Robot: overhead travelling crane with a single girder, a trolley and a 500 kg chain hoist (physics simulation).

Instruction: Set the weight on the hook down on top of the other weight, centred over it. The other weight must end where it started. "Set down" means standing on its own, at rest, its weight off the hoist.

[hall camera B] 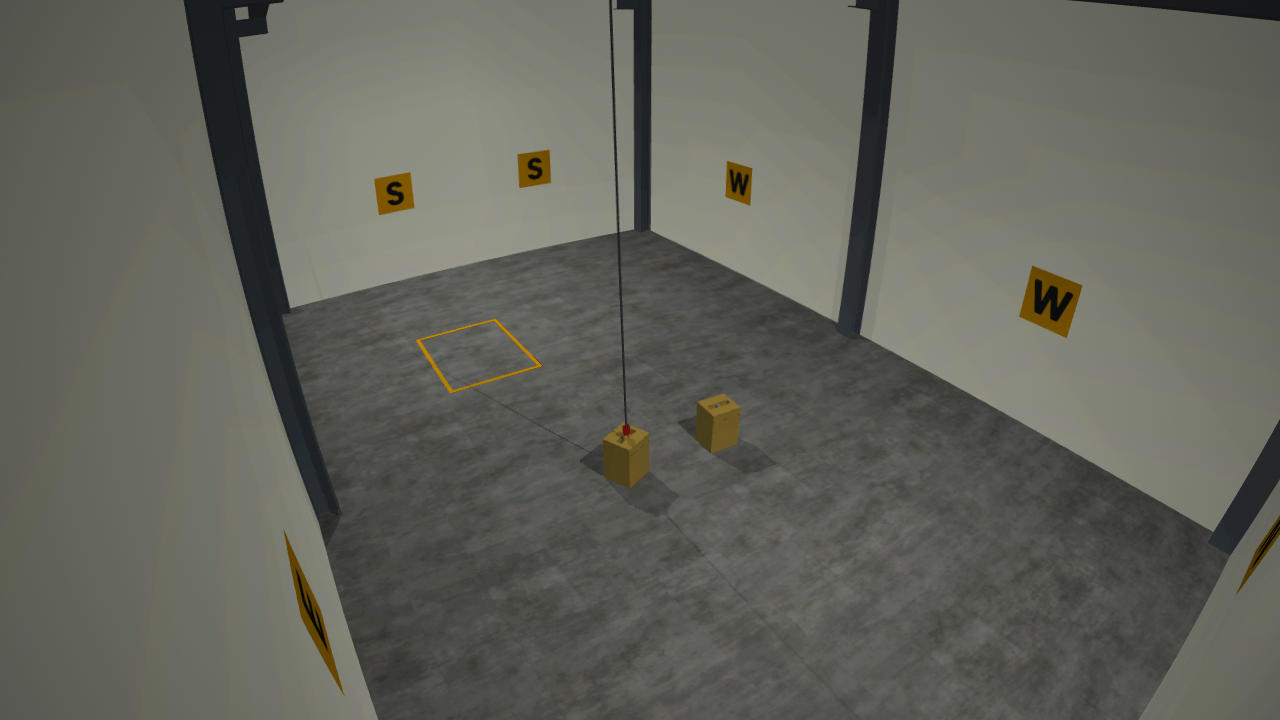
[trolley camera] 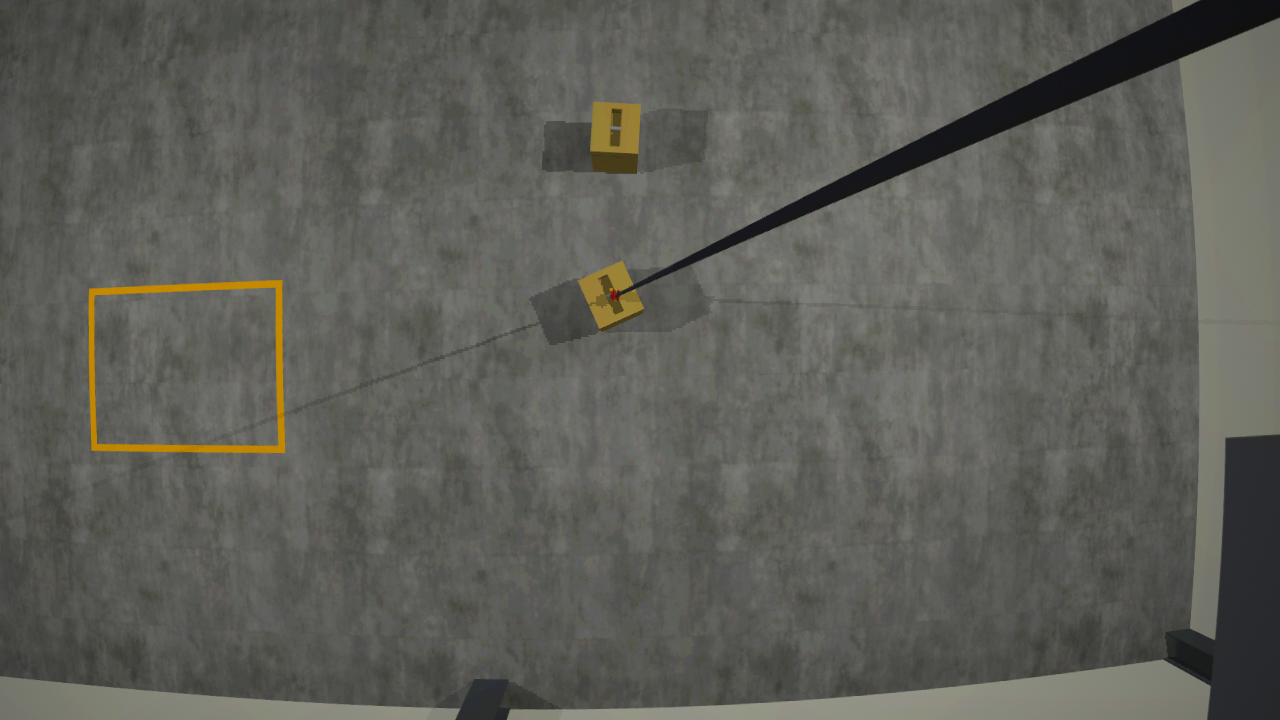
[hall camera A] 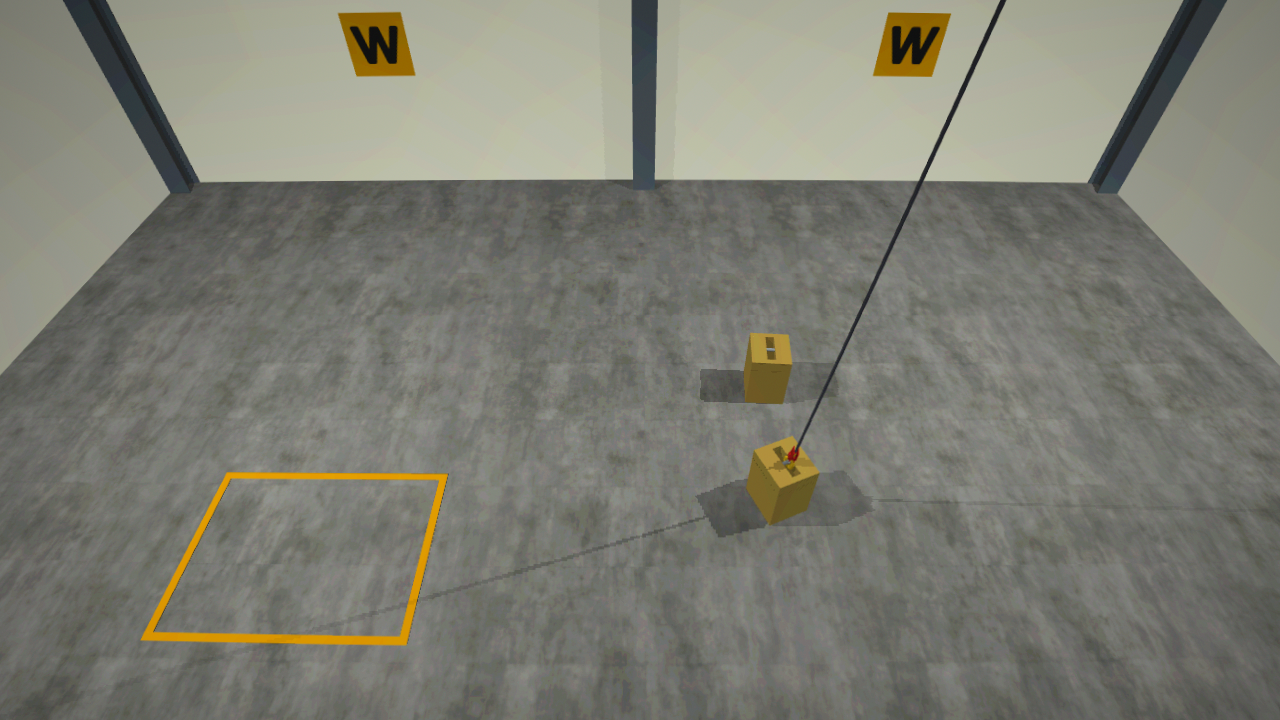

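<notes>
The hook (hall camera A: 793,454) (hall camera B: 626,429) (trolley camera: 614,294), small and red, is at the lower end of the chain and holds a yellow block weight (hall camera A: 781,497) (hall camera B: 623,463) (trolley camera: 625,279) by its top slot. This weight looks upright, turned at an angle to the other weight, its bottom at or barely above the floor; a gap cannot be told. The other weight (hall camera A: 767,384) (hall camera B: 717,431) (trolley camera: 614,162), also yellow, stands upright on the floor, apart from it, on the W wall side. Its top slot is free.
An orange square outline (hall camera A: 336,476) (hall camera B: 456,329) (trolley camera: 187,448) is marked on the floor, to the left in hall camera A. The black chain (hall camera A: 895,225) (hall camera B: 617,223) (trolley camera: 805,205) runs up from the hook. A dark column (hall camera A: 643,89) stands at the W wall.
</notes>
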